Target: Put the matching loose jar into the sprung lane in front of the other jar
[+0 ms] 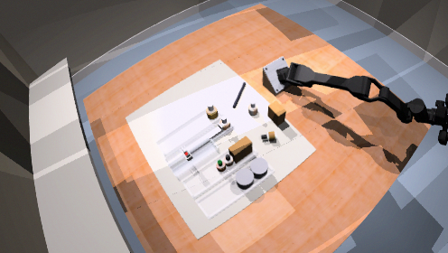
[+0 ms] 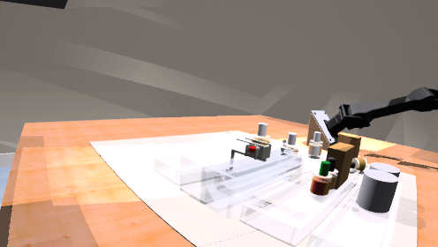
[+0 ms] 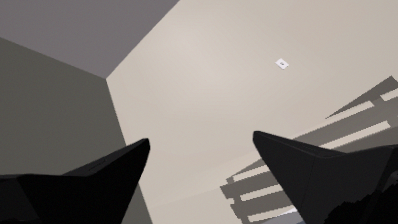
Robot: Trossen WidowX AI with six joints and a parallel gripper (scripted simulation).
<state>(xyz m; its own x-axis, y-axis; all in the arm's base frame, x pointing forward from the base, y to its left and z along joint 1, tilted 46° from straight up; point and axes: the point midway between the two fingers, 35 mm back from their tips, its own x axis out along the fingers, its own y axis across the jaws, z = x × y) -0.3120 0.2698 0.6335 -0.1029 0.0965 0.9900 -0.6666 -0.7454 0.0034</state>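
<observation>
Now: gripper tip 72 cm to the left of the dark rod, 55 cm short of it and 28 cm above it. Round my gripper tip: sprung lane: 82 cm ahead, 56 cm to the right, 26 cm below; jar: 56 cm ahead, 48 cm to the right, 27 cm below; brown box: 68 cm ahead, 47 cm to the right, 24 cm below.
</observation>
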